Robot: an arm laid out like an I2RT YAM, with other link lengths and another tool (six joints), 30 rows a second.
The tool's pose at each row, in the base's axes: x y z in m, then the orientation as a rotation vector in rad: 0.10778 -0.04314 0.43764 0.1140 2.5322 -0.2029; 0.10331 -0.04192 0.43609 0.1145 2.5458 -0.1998; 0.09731 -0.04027 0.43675 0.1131 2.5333 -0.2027; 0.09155 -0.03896 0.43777 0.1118 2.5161 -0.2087; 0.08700 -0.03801 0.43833 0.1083 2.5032 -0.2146; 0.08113 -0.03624 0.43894 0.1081 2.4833 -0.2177; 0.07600 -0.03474 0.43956 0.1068 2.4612 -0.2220; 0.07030 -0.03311 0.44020 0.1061 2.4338 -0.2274; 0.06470 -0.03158 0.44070 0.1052 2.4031 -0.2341; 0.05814 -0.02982 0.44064 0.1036 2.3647 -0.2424; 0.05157 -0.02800 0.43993 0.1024 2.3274 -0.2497; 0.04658 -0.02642 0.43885 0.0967 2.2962 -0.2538; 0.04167 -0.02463 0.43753 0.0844 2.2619 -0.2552; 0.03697 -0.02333 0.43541 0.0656 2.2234 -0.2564; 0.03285 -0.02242 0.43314 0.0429 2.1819 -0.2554; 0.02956 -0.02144 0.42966 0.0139 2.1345 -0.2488
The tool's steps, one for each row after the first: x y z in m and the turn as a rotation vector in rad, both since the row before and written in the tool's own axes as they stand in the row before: 0.00460 0.00082 -0.00142 -0.0024 0.0135 -0.0002; 0.00468 0.00080 -0.00408 0.0020 -0.0125 -0.0005; 0.00421 0.00044 -0.00424 0.0044 -0.0170 -0.0007; 0.00341 0.00028 -0.00320 0.0038 -0.0129 -0.0027; 0.00442 0.00091 -0.00419 0.0028 -0.0197 0.0010; 0.00374 0.00073 -0.00380 0.0035 -0.0219 0.0001; 0.00409 0.00076 -0.00427 0.0046 -0.0271 0.0008; 0.00399 0.00067 -0.00420 0.0057 -0.0303 0.0006; 0.00495 0.00082 -0.00458 0.0071 -0.0379 0.0004; 0.00523 0.00093 -0.00433 0.0066 -0.0368 0.0008; 0.00424 0.00096 -0.00311 0.0027 -0.0313 -0.0021; 0.00426 0.00121 -0.00308 -0.0012 -0.0352 -0.0058; 0.00463 0.00091 -0.00246 -0.0033 -0.0400 -0.0101; 0.00429 0.00069 -0.00202 -0.0061 -0.0434 -0.0121; 0.00468 0.00113 -0.00086 -0.0121 -0.0501 -0.0143
